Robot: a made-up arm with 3 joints. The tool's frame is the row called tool.
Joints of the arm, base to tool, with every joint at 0 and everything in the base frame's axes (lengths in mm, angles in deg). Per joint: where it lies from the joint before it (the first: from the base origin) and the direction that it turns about. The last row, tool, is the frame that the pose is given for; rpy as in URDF.
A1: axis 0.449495 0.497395 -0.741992 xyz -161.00 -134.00 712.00
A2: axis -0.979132 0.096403 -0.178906 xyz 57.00 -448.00 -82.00
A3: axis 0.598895 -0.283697 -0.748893 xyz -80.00 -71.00 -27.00
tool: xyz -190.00 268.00 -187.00 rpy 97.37 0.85 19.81
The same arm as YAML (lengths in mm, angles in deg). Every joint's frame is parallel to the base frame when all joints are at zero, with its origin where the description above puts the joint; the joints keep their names.
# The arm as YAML. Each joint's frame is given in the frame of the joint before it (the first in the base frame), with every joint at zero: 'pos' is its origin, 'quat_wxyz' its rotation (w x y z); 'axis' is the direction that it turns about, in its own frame. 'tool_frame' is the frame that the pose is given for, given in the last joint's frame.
length_unit: mm
angle_unit: deg
joints:
  - joint: A1
    pos: [-161.0, -134.0, 712.0]
    quat_wxyz: [1.0, 0.0, 0.0, 0.0]
    axis: [0.449495, 0.497395, -0.741992]
  - joint: A2
    pos: [57.0, -448.0, -82.0]
    quat_wxyz: [1.0, 0.0, 0.0, 0.0]
    axis: [-0.979132, 0.096403, -0.178906]
  - joint: A3
    pos: [-80.0, -71.0, -27.0]
    quat_wxyz: [1.0, 0.0, 0.0, 0.0]
    axis: [0.598895, -0.283697, -0.748893]
tool_frame:
  pos: [-190.0, 268.0, -187.0]
  quat_wxyz: [0.651298, 0.739033, 0.13402, 0.108073]

